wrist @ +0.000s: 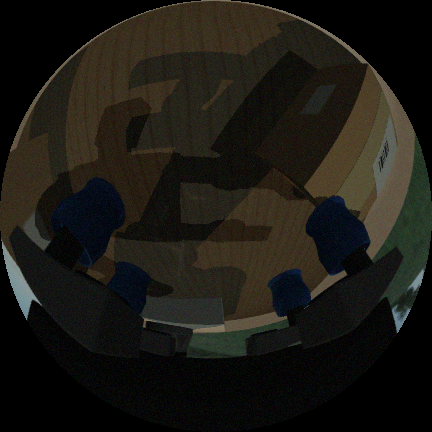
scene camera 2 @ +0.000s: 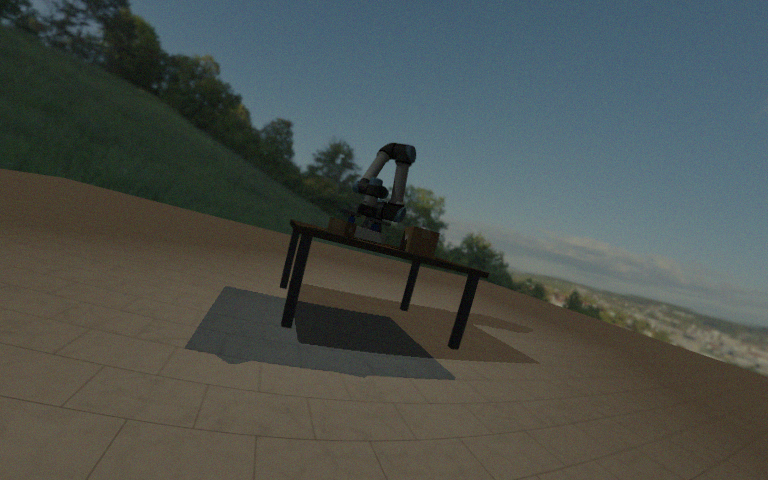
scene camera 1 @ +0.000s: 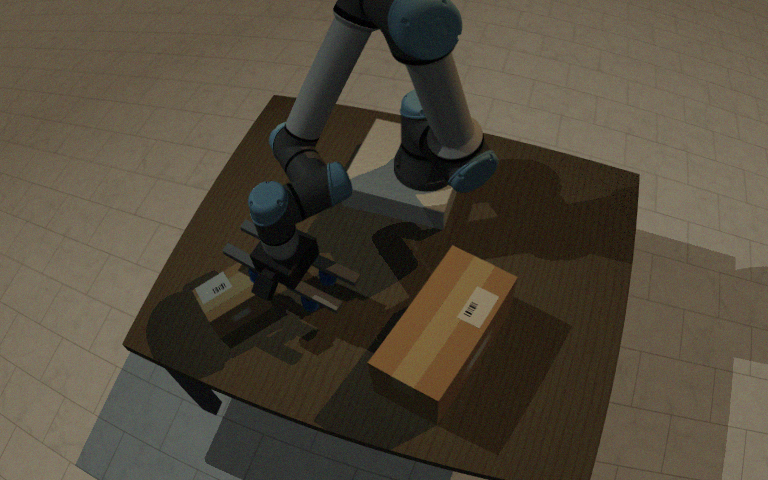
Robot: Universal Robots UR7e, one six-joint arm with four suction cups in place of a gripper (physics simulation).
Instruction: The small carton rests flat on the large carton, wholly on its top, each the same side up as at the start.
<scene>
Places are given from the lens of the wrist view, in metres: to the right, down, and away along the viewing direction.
my suction head (wrist: 92,213): -0.05, 0.00, 0.04
large carton (wrist: 36,200): -0.27, -0.02, 0.06
The marked spots on the large carton and my suction head are 0.22 m apart.
</scene>
